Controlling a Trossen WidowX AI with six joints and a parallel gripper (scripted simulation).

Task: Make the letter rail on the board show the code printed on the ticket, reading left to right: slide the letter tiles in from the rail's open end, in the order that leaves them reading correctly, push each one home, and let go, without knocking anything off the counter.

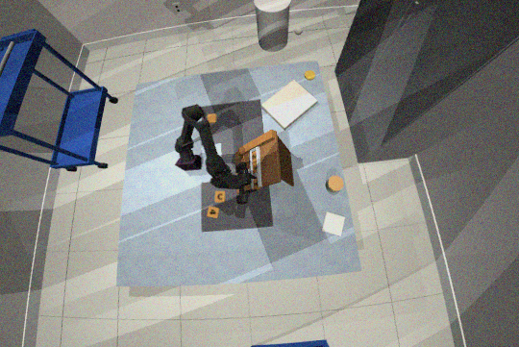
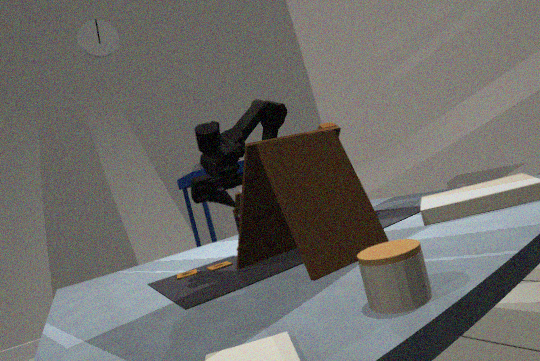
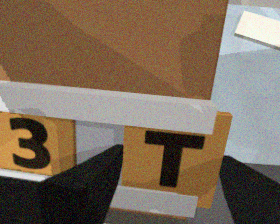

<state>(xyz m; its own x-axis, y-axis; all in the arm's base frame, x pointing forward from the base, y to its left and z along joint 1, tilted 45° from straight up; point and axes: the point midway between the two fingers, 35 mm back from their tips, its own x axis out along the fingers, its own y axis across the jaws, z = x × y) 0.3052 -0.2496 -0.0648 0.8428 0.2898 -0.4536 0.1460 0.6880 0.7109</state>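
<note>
My gripper tip is now 50 mm past the white ticket, 60 mm to the right of it and 70 mm above it. Round my gripper tip: cream slab 290 mm ahead, 470 mm to the left, 140 mm below; then tan-lidded jar 400 mm ahead, 70 mm to the right, 130 mm below; then white card 340 mm ahead, 270 mm to the right, 160 mm below.
</note>
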